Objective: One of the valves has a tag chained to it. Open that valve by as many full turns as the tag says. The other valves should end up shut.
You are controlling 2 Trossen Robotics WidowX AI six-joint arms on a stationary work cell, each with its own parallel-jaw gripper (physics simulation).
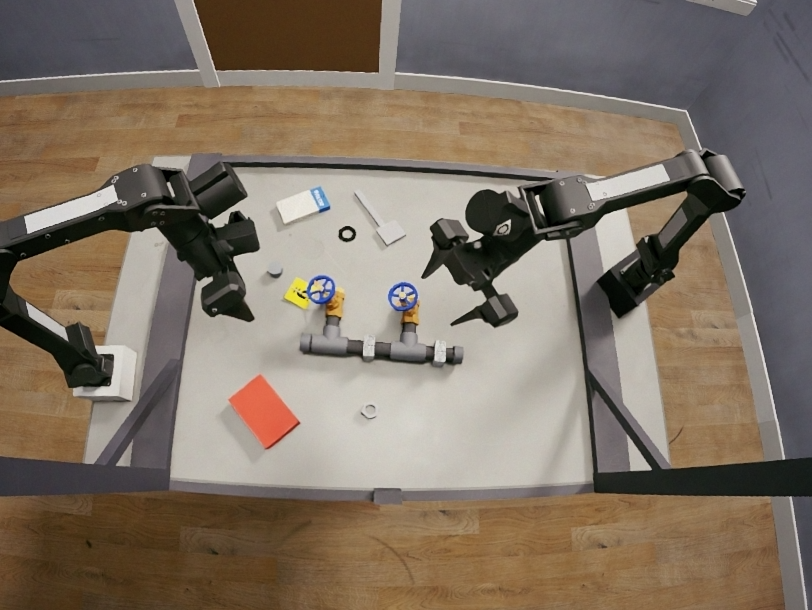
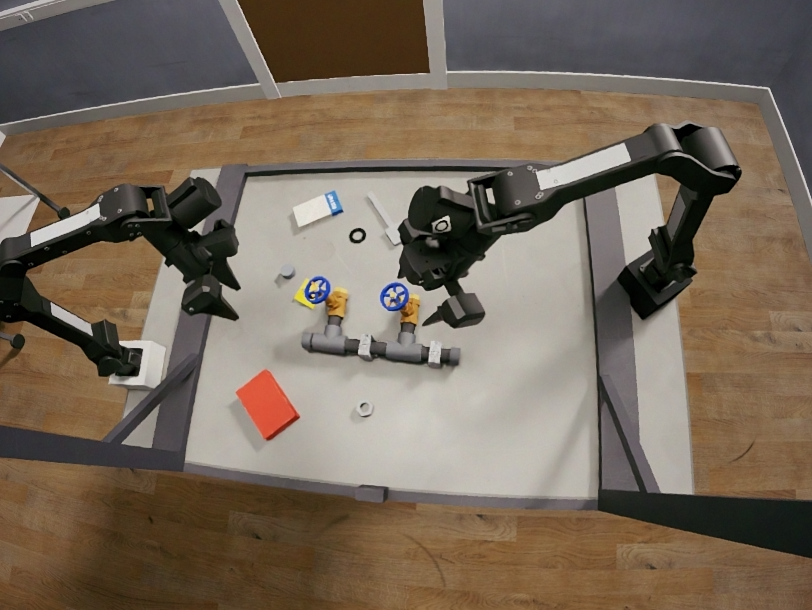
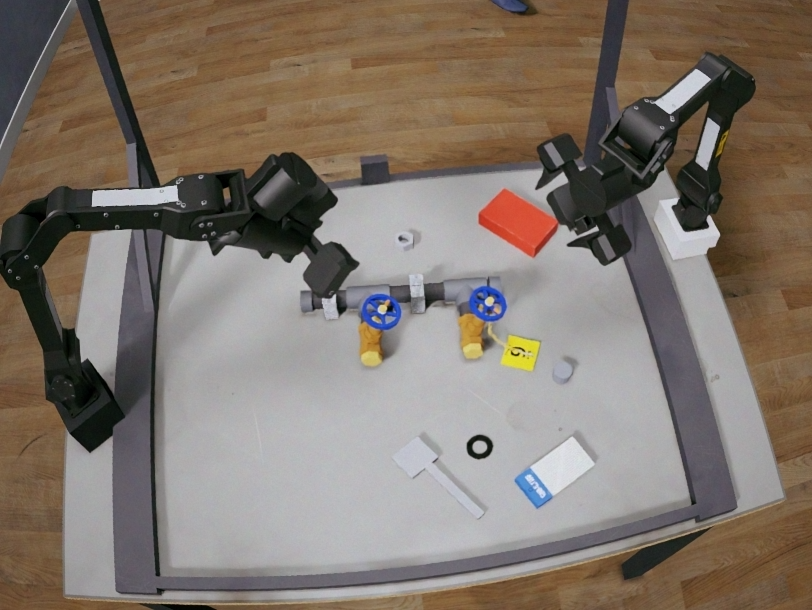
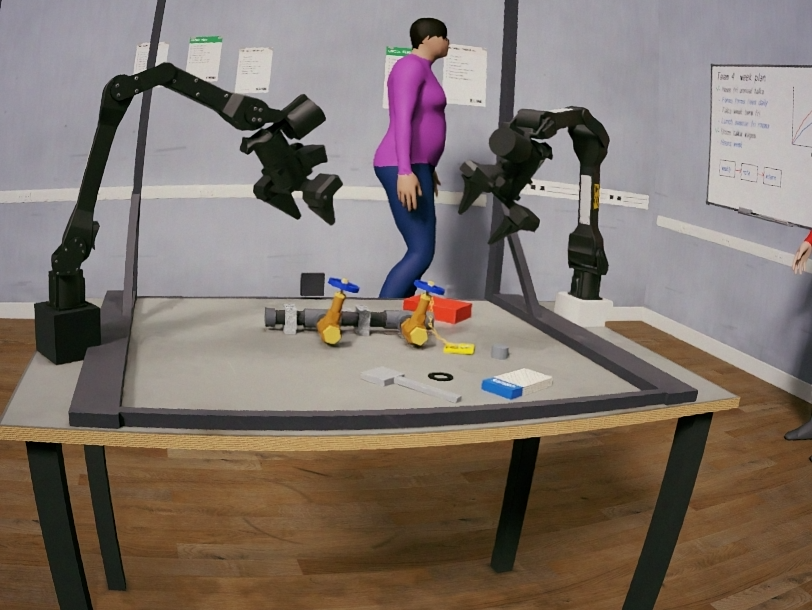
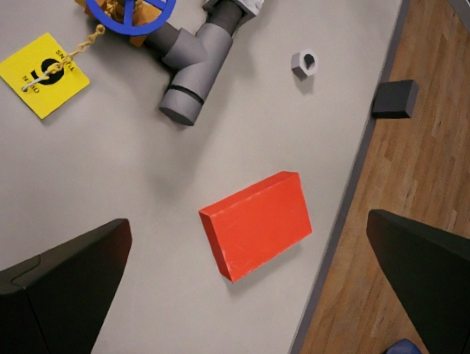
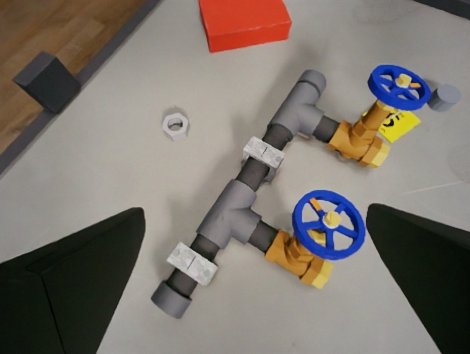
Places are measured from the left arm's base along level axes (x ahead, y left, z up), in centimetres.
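Pixels of known places: left gripper, fingertip midpoint: (image 1: 247,303) (image 2: 238,303) (image 3: 552,216) (image 4: 474,228) (image 5: 249,226); right gripper, fingertip midpoint: (image 1: 437,301) (image 2: 411,301) (image 3: 338,244) (image 4: 315,221) (image 6: 255,216); left arm's base at its link origin: (image 1: 98,370) (image 2: 129,362) (image 3: 690,217) (image 4: 585,297); right arm's base at its link origin: (image 1: 637,276) (image 2: 660,273) (image 3: 78,395) (image 4: 66,305).
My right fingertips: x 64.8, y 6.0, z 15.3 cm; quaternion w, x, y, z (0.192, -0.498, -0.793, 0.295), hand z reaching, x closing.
Ahead of a thing's pixels: the offset from my right fingertips to its top centre. "spot": to the spot under its first point.
Tagged valve @[spot: dx -17.1, dy +6.5, dz -15.5 cm] (image 1: 335,302) (image 3: 471,334) (image 4: 416,328) (image 6: 350,140) has a blue handwheel. A yellow tag @[spot: dx -23.0, dy +12.1, dz -20.5 cm] (image 3: 512,361) (image 5: 30,97) (image 6: 400,131) is chained to it and lies on the table; its digit looks like a 6, partly crossed by the chain. The untagged valve @[spot: dx -2.6, dy +3.7, dz -15.8 cm] (image 1: 410,313) (image 3: 370,338) (image 4: 333,325) (image 6: 300,257) also has a blue handwheel. How far either valve is open does not show. My left gripper (image 4: 476,226) (image 5: 249,226) is open above the table near the red block. My right gripper (image 4: 315,219) (image 6: 255,216) is open above the untagged valve's side of the pipe.
Both valves branch from a grey pipe (image 1: 408,352) (image 3: 367,296). A red block @[dx -31.6, dy -13.7, dz -17.9 cm] (image 1: 263,411) (image 3: 517,221), a nut @[dx -11.2, dy -14.1, dz -19.4 cm] (image 3: 404,244), a grey cylinder @[dx -30.1, dy +16.3, dz -18.9 cm] (image 3: 562,371), a black ring @[dx -14.6, dy +24.9, dz -20.8 cm] (image 3: 470,447), a grey mallet @[dx -7.8, dy +29.6, dz -19.9 cm] (image 3: 415,457) and a blue-white box @[dx -24.6, dy +32.3, dz -19.4 cm] (image 3: 563,464) lie around it. A dark frame (image 3: 134,459) borders the table.
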